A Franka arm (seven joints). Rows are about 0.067 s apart.
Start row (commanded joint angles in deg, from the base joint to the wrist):
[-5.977 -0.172 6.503 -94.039 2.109 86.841 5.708]
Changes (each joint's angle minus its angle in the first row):
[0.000 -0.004 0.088 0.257 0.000 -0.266 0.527]
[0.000 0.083 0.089 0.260 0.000 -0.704 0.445]
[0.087 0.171 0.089 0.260 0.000 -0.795 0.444]
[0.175 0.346 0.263 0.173 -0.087 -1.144 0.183]
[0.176 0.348 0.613 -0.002 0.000 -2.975 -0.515]
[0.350 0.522 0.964 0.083 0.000 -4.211 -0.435]
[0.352 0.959 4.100 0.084 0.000 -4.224 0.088]
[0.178 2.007 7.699 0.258 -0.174 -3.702 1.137]
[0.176 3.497 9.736 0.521 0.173 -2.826 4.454]
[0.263 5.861 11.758 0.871 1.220 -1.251 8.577]
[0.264 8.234 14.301 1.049 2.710 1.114 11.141]
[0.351 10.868 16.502 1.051 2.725 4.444 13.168]
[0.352 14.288 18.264 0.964 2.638 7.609 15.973]
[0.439 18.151 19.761 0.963 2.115 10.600 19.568]
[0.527 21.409 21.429 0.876 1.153 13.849 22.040]
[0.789 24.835 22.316 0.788 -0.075 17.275 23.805]
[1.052 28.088 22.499 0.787 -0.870 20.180 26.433]
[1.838 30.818 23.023 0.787 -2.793 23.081 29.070]
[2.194 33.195 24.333 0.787 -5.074 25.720 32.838]
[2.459 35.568 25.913 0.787 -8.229 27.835 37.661]
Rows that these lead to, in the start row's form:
[-5.977 -0.176 6.591 -93.782 2.109 86.575 6.235]
[-5.977 -0.089 6.592 -93.779 2.109 86.137 6.153]
[-5.890 -0.001 6.592 -93.779 2.109 86.046 6.152]
[-5.802 0.174 6.766 -93.866 2.022 85.697 5.891]
[-5.801 0.176 7.116 -94.041 2.109 83.866 5.193]
[-5.627 0.350 7.467 -93.956 2.109 82.630 5.273]
[-5.625 0.787 10.603 -93.955 2.109 82.617 5.796]
[-5.799 1.835 14.202 -93.781 1.935 83.139 6.845]
[-5.801 3.325 16.239 -93.518 2.282 84.015 10.162]
[-5.714 5.689 18.261 -93.168 3.329 85.590 14.285]
[-5.713 8.062 20.804 -92.990 4.819 87.955 16.849]
[-5.626 10.696 23.005 -92.988 4.834 91.285 18.876]
[-5.625 14.116 24.767 -93.075 4.747 94.450 21.681]
[-5.538 17.979 26.264 -93.076 4.224 97.441 25.276]
[-5.450 21.237 27.932 -93.163 3.262 100.690 27.748]
[-5.188 24.663 28.819 -93.251 2.034 104.116 29.513]
[-4.925 27.916 29.002 -93.252 1.239 107.021 32.141]
[-4.139 30.646 29.526 -93.252 -0.684 109.922 34.778]
[-3.783 33.023 30.836 -93.252 -2.965 112.561 38.546]
[-3.518 35.396 32.416 -93.252 -6.120 114.676 43.369]

